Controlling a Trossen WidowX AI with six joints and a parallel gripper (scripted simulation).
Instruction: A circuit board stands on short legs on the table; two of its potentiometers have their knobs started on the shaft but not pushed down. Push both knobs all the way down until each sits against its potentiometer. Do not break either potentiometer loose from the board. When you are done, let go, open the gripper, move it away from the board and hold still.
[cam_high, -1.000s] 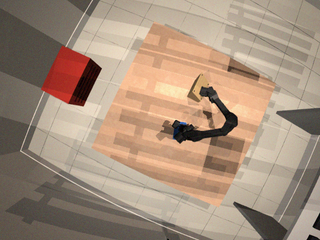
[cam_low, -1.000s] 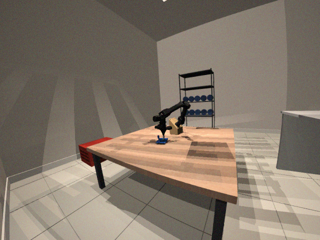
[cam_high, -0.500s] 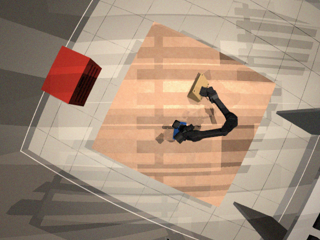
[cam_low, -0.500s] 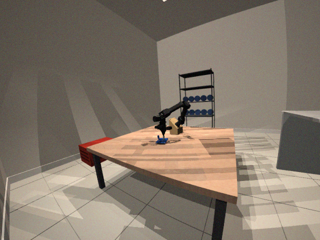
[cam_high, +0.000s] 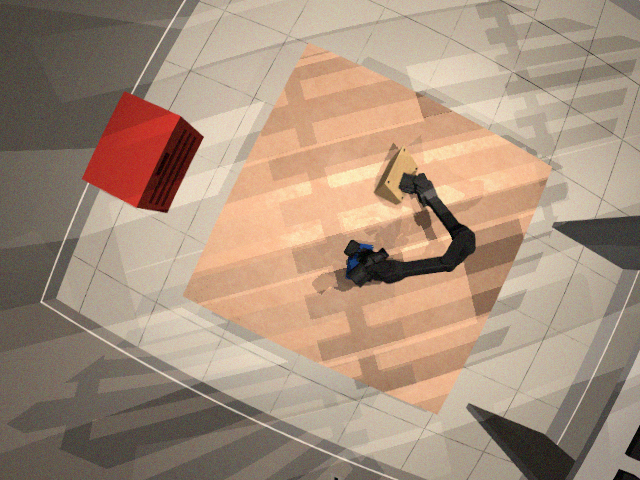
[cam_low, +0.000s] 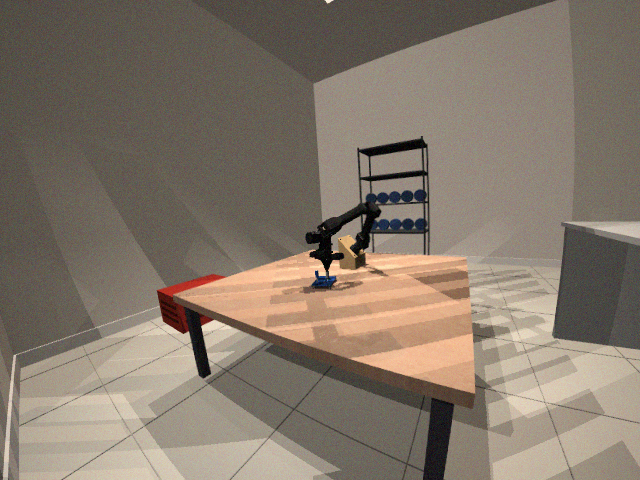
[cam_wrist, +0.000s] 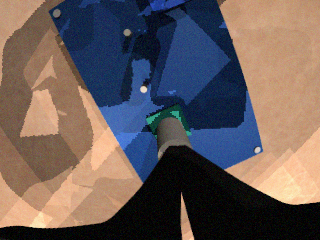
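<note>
My gripper tip is 2 cm above the grey knob. Also, from my gripper tip: green potentiometer 3 cm below; dark knob 8 cm ahead, 2 cm to the right, 1 cm above.
</note>
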